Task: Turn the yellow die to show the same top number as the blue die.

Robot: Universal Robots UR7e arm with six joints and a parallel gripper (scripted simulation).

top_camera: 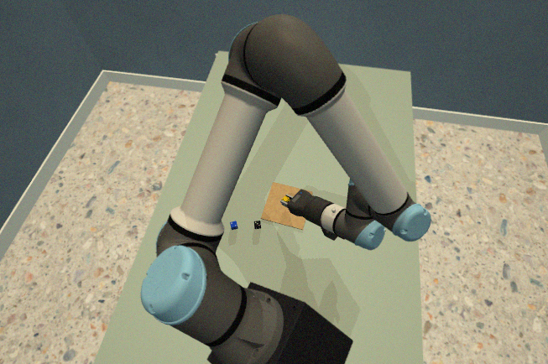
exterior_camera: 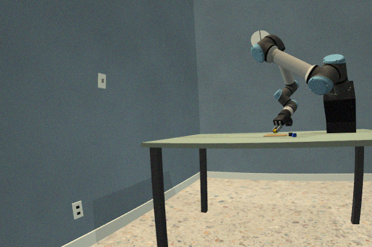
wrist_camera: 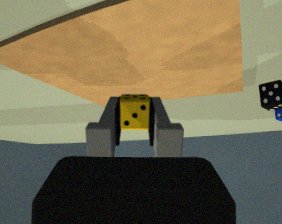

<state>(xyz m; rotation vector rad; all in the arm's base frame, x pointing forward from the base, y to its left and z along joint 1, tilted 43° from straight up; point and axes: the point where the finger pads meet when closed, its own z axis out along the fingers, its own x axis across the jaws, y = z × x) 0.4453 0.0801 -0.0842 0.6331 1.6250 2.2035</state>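
My gripper is now 1 cm to the right of the yellow die and 1 cm above it. The rest, counted from my hand: blue die: 11 cm behind, 15 cm to the left, 3 cm below; then tan mat: 3 cm below; then black die: 9 cm behind, 8 cm to the left, 3 cm below.
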